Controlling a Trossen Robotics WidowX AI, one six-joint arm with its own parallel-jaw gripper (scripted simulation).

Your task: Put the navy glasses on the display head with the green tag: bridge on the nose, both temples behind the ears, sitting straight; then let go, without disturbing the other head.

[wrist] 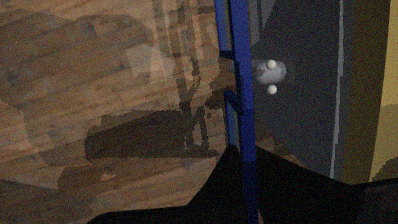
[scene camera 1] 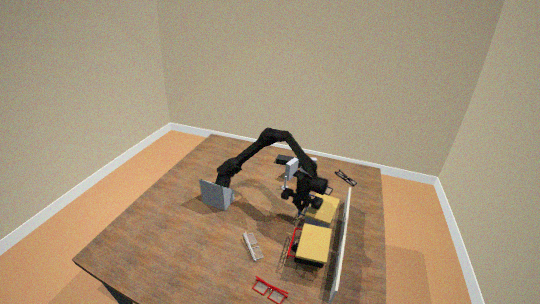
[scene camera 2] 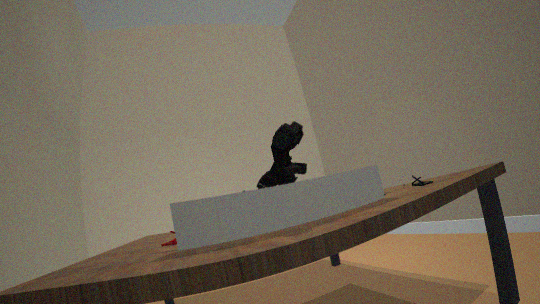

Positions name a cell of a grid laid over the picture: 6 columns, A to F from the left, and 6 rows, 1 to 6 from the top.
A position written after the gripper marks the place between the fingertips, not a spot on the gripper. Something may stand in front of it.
Observation:
In view: the gripper (scene camera 2: D4).
The gripper shows as well in the wrist view (wrist: D5).

